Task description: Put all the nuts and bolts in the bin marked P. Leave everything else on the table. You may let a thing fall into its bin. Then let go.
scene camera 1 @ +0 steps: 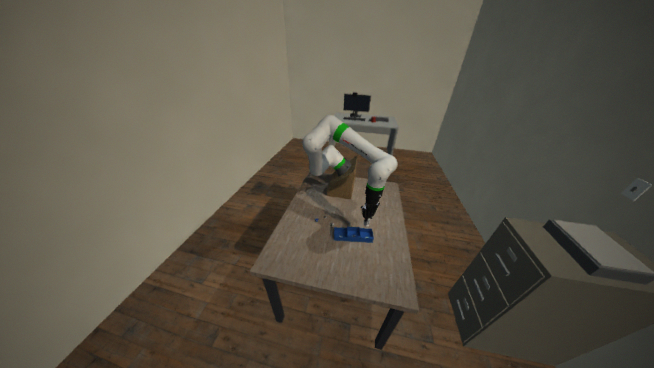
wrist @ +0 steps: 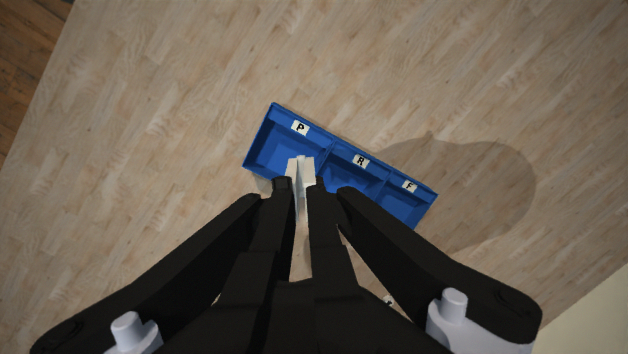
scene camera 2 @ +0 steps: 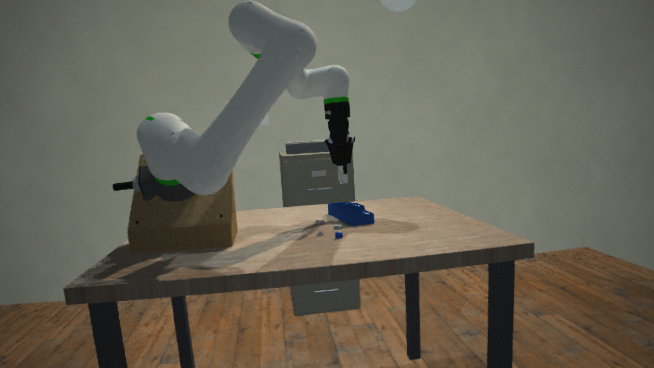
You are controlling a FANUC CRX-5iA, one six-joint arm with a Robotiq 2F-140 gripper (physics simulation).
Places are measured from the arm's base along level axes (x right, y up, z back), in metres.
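Pixels of known places: gripper, fingertip midpoint: (scene camera 1: 366, 225) (wrist: 302, 172) (scene camera 2: 343, 183); arm's base at its link origin: (scene camera 1: 344, 169) (scene camera 2: 178, 182).
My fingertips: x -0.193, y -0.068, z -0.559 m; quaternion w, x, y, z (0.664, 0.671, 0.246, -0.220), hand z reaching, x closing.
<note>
For each thing: its top centre in the pictures, then the offset to it from my fingertips. "*": a spot on its surface instead. Level surfaces: height alone.
- bin marked P at a spot on its surface: (wrist: 277, 149) * dx -0.023, dy -0.112, dz +0.020 m
- blue tray at its top centre: (wrist: 347, 184) (scene camera 2: 349, 205) (scene camera 1: 353, 231) dx +0.071, dy -0.073, dz -0.001 m
- nut at its top centre: (wrist: 389, 302) (scene camera 2: 320, 232) (scene camera 1: 325, 216) dx +0.281, dy -0.111, dz +0.139 m
- bolt at its top centre: (scene camera 2: 320, 219) dx +0.105, dy -0.106, dz +0.111 m
- Bins R at a spot on its surface: (wrist: 345, 175) * dx +0.075, dy -0.112, dz -0.002 m
- F at a spot on its surface: (wrist: 400, 205) * dx +0.173, dy -0.112, dz -0.011 m
- blue die at its top centre: (scene camera 2: 338, 232) (scene camera 1: 316, 219) dx +0.339, dy -0.103, dz +0.095 m
- small grey-white sharpener at its top centre: (scene camera 2: 337, 225) (scene camera 1: 332, 224) dx +0.220, dy -0.108, dz +0.073 m
- table at its surface level: dy -0.119 m
My gripper (scene camera 1: 367, 223) (scene camera 2: 342, 180) (wrist: 302, 172) is shut on a small pale bolt, mostly hidden between the pads. It hangs above the table; in the wrist view its fingertips overlap the near side of the bin marked P (wrist: 277, 149). That bin is the end compartment of the blue tray (scene camera 1: 353, 239) (scene camera 2: 356, 217). A nut (scene camera 1: 325, 216) (scene camera 2: 320, 234) lies on the table. Another bolt (scene camera 2: 320, 221) lies farther back in scene camera 2. P's floor is partly hidden by the fingers.
Bins R (wrist: 345, 175) and F (wrist: 400, 205) adjoin P. A blue die (scene camera 1: 316, 220) (scene camera 2: 339, 235) and a small grey-white sharpener (scene camera 1: 332, 225) (scene camera 2: 338, 227) lie on the table (scene camera 1: 330, 270) (scene camera 2: 425, 240). The wooden robot base (scene camera 2: 182, 225) stands at the table's end.
</note>
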